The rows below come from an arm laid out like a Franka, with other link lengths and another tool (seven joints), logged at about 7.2 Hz.
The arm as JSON. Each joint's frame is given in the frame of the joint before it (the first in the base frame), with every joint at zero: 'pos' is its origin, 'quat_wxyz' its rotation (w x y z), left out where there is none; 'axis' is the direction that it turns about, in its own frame. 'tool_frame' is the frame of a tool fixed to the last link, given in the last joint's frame.
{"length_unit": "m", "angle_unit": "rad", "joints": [
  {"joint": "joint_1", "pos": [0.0, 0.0, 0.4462], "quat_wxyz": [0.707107, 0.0, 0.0, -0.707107], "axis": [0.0, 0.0, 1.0]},
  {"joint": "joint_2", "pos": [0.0, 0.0, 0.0], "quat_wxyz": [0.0, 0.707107, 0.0, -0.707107], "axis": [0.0, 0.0, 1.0]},
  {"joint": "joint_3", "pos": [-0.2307, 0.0, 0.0], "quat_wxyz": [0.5, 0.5, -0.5, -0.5], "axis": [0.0, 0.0, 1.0]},
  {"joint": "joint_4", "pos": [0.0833, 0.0, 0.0], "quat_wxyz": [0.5, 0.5, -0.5, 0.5], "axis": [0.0, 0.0, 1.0]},
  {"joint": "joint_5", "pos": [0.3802, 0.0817, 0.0], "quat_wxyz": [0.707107, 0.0, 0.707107, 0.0], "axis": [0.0, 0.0, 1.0]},
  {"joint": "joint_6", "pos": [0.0, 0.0, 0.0], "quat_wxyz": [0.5, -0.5, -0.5, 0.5], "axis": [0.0, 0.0, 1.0]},
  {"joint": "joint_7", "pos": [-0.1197, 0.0, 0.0], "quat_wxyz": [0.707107, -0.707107, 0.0, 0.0], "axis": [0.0, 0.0, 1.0]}
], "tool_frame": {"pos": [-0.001, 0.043, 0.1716], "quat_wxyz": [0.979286, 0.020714, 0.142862, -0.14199]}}
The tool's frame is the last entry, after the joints.
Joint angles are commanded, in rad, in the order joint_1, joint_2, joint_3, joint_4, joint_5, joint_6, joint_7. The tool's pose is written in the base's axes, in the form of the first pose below.
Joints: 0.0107, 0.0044, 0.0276, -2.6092, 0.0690, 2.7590, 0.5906
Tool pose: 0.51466, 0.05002, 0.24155, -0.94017, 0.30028, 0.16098, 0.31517, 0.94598, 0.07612
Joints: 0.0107, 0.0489, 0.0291, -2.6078, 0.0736, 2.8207, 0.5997
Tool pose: 0.51536, 0.04955, 0.22975, -0.93875, 0.31286, 0.14446, 0.32664, 0.94144, 0.08366
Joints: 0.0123, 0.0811, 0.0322, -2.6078, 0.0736, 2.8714, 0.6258
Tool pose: 0.51620, 0.05076, 0.22200, -0.93379, 0.33378, 0.12895, 0.34645, 0.93349, 0.09253
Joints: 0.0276, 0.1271, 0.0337, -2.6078, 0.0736, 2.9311, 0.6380
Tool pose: 0.51350, 0.05843, 0.20881, -0.93635, 0.33109, 0.11674, 0.34259, 0.93439, 0.09774
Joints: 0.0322, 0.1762, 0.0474, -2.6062, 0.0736, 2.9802, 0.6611
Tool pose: 0.50868, 0.06699, 0.19318, -0.93438, 0.33624, 0.11780, 0.34826, 0.93173, 0.10293
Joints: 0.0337, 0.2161, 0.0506, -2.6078, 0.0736, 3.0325, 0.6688
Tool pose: 0.50480, 0.06867, 0.18167, -0.93399, 0.34045, 0.10844, 0.35150, 0.92996, 0.10784
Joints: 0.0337, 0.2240, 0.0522, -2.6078, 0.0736, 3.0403, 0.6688
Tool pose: 0.50366, 0.06944, 0.17909, -0.93442, 0.33921, 0.10861, 0.35030, 0.93039, 0.10798
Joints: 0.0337, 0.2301, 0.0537, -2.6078, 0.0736, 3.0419, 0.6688
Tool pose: 0.50214, 0.07021, 0.17631, -0.93440, 0.33788, 0.11288, 0.34948, 0.93087, 0.10654
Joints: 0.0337, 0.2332, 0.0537, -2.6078, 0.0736, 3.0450, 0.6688
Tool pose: 0.50173, 0.07017, 0.17530, -0.93436, 0.33799, 0.11286, 0.34958, 0.93084, 0.10649
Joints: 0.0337, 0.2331, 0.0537, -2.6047, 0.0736, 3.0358, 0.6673
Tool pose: 0.50190, 0.07036, 0.17486, -0.93426, 0.33638, 0.11836, 0.34858, 0.93146, 0.10426
